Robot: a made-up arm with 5 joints. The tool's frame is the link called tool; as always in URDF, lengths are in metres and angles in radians.
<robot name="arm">
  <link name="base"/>
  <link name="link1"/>
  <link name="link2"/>
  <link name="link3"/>
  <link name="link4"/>
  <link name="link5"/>
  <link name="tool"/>
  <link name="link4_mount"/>
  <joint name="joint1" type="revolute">
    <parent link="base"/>
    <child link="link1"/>
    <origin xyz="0.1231 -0.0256 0.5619" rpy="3.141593 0 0"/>
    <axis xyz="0 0 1"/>
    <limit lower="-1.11" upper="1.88"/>
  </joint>
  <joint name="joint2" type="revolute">
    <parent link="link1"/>
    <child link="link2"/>
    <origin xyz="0.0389 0.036 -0.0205" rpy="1.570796 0 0"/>
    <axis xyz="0 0 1"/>
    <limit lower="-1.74" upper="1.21"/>
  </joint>
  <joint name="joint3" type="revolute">
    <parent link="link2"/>
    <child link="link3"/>
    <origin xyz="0.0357 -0.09 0.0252" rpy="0 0 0"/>
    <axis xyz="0 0 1"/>
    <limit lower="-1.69" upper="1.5"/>
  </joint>
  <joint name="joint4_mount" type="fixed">
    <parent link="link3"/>
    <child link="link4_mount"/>
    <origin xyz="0.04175 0.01 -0.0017" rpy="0 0 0"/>
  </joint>
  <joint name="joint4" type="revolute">
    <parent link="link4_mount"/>
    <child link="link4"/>
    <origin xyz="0.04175 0.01 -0.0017" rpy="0 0 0"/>
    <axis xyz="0 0 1"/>
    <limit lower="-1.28" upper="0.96"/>
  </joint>
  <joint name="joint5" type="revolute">
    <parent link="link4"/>
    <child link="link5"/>
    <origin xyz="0.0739 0.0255 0.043" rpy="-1.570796 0 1.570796"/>
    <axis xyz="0 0 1"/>
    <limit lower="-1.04" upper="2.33"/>
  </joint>
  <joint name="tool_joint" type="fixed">
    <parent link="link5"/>
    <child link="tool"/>
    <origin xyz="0.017 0.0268 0.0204" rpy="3.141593 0 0"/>
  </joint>
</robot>
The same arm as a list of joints. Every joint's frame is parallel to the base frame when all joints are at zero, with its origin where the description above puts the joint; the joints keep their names.
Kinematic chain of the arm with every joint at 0, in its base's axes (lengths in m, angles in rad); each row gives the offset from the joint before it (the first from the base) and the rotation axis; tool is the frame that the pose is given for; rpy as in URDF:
joint1: xyz 0.1231 -0.0256 0.5619 axis -z
joint2: xyz 0.0389 -0.036 0.0205 axis +y
joint3: xyz 0.0357 0.0252 0.09 axis +y
joint4: xyz 0.0835 -0.0034 -0.02 axis +y
joint5: xyz 0.0739 0.043 -0.0255 axis -x
tool: xyz -0.0204 -0.0268 -0.017 rpy 0 1.5708 0
Joint limits (rad, base to tool): -1.11..1.88 -1.74..1.21 -1.69..1.5 -1.28..0.96 -1.04..2.33

